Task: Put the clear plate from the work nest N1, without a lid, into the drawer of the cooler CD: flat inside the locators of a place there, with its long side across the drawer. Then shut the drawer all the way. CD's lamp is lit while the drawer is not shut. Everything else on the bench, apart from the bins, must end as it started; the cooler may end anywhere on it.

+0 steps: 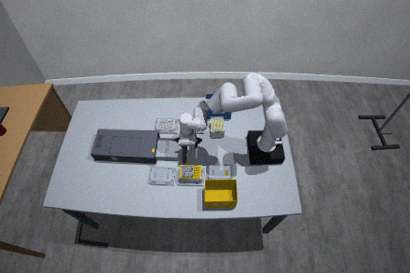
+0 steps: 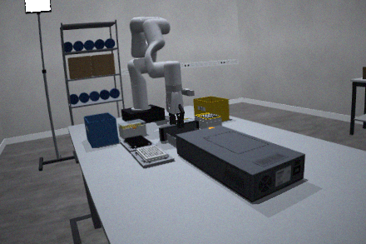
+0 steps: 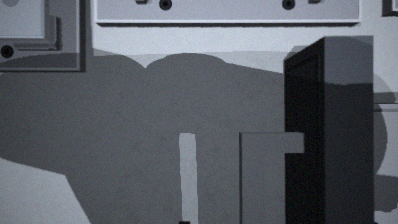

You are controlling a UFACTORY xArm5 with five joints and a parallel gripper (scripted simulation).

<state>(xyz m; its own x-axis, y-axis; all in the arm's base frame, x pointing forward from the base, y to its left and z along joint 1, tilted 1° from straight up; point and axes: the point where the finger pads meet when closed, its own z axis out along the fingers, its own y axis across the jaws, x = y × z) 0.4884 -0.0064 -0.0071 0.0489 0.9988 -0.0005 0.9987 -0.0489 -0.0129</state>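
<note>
My hand is 180 mm to the right of the clear plate, 170 mm short of it and 50 mm above it. The rest, counted from my hand: black plate 200 mm to the right, 50 mm below, 20 mm behind; then yellow tip rack 180 mm to the left, 20 mm behind, 10 mm below; then cooler drawer 130 mm ahead, 30 mm below, 10 mm to the right.
</note>
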